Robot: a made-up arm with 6 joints. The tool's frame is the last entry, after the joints.
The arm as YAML. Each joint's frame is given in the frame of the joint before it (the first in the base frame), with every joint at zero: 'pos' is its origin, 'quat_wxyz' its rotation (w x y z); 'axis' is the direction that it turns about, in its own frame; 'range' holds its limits. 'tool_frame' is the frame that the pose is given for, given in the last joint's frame.
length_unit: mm
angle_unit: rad
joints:
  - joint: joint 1
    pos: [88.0, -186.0, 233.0]
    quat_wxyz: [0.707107, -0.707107, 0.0, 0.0]
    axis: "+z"
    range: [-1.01, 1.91]
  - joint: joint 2
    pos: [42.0, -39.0, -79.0]
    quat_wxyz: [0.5, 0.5, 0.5, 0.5]
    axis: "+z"
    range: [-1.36, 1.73]
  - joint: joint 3
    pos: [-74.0, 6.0, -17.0]
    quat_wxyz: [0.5, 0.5, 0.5, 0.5]
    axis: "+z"
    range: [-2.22, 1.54]
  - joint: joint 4
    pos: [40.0, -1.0, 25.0]
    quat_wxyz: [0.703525, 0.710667, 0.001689, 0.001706]
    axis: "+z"
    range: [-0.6, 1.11]
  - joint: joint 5
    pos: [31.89, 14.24, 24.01]
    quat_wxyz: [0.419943, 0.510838, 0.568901, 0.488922]
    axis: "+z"
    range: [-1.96, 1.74]
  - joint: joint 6
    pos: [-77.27, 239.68, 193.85]
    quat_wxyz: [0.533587, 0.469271, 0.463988, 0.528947]
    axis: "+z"
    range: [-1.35, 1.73]
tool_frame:
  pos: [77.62, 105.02, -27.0]
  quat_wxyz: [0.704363, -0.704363, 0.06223, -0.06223]
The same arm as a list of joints. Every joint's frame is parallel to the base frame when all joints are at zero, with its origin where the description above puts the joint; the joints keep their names.
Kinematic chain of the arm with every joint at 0, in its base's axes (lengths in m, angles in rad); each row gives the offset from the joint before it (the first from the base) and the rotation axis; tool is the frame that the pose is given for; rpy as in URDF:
joint 1: xyz 0.088 -0.186 0.233 axis +y
joint 2: xyz 0.042 -0.079 0.039 axis +x
joint 3: xyz -0.017 0.006 0.074 axis -z
joint 4: xyz -0.001 0.04 -0.025 axis -0.999937 0.0048 0.0101
joint 5: xyz -0.024 0.032 -0.014 axis 0.172601 0.976508 -0.129001
joint 6: xyz -0.2 0.241 0.054 axis -z
tool: xyz -0.058 0.117 0.027 rpy 1.5708 0 3.1416
Joint limits (rad, base to tool): -1.01..1.91 -1.36..1.73 -2.22..1.54 -0.6..1.11 -1.96..1.74 -1.35..1.73

